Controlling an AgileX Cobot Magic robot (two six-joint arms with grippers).
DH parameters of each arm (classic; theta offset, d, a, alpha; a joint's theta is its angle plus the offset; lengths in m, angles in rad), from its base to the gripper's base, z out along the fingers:
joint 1: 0 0.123 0 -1.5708
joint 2: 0.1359 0 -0.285 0
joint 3: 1.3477 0 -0.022 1.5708
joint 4: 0 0.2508 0 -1.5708
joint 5: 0 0 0.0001 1.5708
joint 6: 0 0.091 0 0
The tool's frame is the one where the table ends.
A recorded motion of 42 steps. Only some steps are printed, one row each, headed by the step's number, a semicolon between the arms.
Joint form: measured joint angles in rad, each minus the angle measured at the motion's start. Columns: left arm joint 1, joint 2, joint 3, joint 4, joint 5, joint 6; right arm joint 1, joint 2, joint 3, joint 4, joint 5, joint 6.
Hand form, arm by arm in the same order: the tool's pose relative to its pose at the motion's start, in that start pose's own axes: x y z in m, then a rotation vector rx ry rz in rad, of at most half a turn. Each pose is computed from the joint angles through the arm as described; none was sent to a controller.
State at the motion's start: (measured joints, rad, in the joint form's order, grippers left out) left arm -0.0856 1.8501 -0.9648 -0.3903 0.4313 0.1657; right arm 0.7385 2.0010 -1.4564 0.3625 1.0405 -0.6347
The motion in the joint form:
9: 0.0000 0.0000 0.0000 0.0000 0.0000 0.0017; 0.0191 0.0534 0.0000 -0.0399 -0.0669 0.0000
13: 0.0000 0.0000 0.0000 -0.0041 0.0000 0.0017; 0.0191 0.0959 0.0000 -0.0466 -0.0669 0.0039
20: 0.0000 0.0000 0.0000 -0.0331 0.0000 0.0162; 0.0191 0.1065 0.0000 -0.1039 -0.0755 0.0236
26: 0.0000 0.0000 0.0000 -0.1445 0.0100 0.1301; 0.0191 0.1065 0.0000 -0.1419 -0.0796 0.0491
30: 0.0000 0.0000 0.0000 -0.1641 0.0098 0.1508; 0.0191 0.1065 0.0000 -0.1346 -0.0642 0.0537
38: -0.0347 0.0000 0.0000 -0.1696 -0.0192 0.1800; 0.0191 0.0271 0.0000 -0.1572 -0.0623 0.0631
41: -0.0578 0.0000 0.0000 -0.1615 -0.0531 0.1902; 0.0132 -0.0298 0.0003 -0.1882 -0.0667 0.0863
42: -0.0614 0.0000 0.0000 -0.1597 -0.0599 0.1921; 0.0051 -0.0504 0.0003 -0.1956 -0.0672 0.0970
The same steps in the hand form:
9: 0.0000 0.0000 0.0000 0.0000 0.0000 0.0017; -0.0035 -0.0054 0.0227 0.0405 0.0163 -0.0244
13: 0.0000 -0.0002 0.0000 0.0017 -0.0003 -0.0020; -0.0006 -0.0104 0.0392 0.0278 0.0565 -0.0123
20: -0.0002 -0.0012 0.0000 0.0136 -0.0024 -0.0139; 0.0020 -0.0155 0.0430 0.0665 0.0861 -0.0232
26: -0.0004 -0.0056 -0.0002 0.0617 -0.0042 -0.0009; 0.0032 -0.0180 0.0426 0.0949 0.0999 -0.0202
30: -0.0006 -0.0063 -0.0002 0.0696 -0.0071 0.0020; 0.0041 -0.0168 0.0426 0.0820 0.1091 -0.0103
38: -0.0002 -0.0171 0.0013 0.0743 -0.0278 0.0567; 0.0004 -0.0096 0.0118 0.1295 0.0512 -0.0327
41: -0.0008 -0.0235 0.0023 0.0687 -0.0543 0.0939; 0.0001 -0.0071 -0.0112 0.1786 0.0094 -0.0339
42: -0.0011 -0.0245 0.0024 0.0672 -0.0598 0.1004; 0.0011 -0.0078 -0.0201 0.1945 -0.0079 -0.0239

